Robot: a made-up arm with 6 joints. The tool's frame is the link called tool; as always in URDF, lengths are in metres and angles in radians. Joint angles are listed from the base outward.
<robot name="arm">
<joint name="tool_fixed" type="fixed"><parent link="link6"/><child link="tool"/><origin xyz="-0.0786 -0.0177 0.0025" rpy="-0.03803 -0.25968 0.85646"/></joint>
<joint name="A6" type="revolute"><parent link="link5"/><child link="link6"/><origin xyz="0.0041 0.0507 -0.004" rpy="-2.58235 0.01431 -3.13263"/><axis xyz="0 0 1"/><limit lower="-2.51" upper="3.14"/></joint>
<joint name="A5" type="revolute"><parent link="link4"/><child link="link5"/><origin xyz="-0.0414 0.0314 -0.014" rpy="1.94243 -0.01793 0.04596"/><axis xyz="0 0 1"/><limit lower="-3.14" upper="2.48"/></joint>
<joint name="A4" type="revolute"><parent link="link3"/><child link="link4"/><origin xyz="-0.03 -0.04 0.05" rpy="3.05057 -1.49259 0"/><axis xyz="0 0 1"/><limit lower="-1.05" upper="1.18"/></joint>
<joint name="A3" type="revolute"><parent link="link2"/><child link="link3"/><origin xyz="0.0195 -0.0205 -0.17" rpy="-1.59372 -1.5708 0"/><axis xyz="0 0 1"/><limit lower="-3.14" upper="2.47"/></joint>
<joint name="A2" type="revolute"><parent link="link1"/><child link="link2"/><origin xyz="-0.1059 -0.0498 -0.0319" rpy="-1.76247 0 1.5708"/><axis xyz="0 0 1"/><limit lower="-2.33" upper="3.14"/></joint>
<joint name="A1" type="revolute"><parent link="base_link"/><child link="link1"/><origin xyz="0.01 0.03 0.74" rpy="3.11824 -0.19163 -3.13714"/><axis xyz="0 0 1"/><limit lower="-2.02" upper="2.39"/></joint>
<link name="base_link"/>
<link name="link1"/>
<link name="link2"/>
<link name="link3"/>
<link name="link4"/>
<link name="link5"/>
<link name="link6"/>
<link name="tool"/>
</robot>
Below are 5 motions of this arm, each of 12 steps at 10 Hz.
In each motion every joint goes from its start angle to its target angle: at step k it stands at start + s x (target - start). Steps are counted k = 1, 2, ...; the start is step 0. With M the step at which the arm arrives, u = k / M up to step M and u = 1 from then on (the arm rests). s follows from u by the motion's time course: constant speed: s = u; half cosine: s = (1 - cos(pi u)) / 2; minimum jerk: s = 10 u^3 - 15 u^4 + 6 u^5.
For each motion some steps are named. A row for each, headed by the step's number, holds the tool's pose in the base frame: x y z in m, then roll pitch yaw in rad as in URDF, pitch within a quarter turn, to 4 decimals.
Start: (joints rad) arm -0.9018 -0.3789 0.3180 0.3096 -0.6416 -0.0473
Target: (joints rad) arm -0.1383 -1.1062 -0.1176 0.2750 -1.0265 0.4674
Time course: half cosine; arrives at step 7
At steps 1, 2, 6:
1: 0.0263 -0.1241 0.8205 1.8447 0.3068 0.7279
2: -0.0075 -0.1256 0.8235 1.7784 0.1753 0.5195
6: -0.1493 -0.0420 0.7926 1.4364 -0.7738 -0.1224

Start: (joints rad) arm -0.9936 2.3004 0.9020 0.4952 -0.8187 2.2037
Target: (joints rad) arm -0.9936 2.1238 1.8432 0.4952 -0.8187 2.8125
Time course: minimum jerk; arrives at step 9
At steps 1, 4, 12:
1: -0.0002 -0.0482 0.7692 -0.1135 0.9747 2.0992
4: 0.0133 -0.0424 0.7798 -0.1264 0.9019 1.8961
12: 0.0292 -0.0531 0.7999 -0.1543 0.6960 1.6531

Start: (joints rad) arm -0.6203 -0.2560 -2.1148 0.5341 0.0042 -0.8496
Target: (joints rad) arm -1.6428 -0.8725 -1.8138 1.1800 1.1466 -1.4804
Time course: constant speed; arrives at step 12
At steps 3, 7, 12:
3: -0.0353 -0.1230 0.7308 -2.6393 0.9227 0.9389
7: 0.0791 -0.0968 0.7081 -2.6507 0.7318 1.8221
12: 0.1323 0.0312 0.7108 -2.6169 0.7863 2.9733

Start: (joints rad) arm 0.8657 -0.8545 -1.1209 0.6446 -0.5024 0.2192
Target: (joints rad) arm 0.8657 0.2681 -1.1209 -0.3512 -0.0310 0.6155
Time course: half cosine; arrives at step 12
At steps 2, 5, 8, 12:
2: -0.0837 0.1620 0.7417 2.2678 -0.5269 -2.3306
5: -0.0717 0.1549 0.7714 1.9827 -0.2766 -2.4439
8: -0.0703 0.1349 0.7991 1.5389 -0.0169 -2.5098
12: -0.0751 0.1204 0.8092 1.2289 0.1375 -2.5074

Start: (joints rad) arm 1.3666 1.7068 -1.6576 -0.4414 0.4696 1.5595
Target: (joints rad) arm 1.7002 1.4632 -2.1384 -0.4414 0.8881 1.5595
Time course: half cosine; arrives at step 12
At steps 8, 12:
8: -0.0088 0.1287 0.8595 -0.0580 0.9075 2.2598
12: 0.0036 0.1192 0.8592 -0.2283 0.8291 1.9939

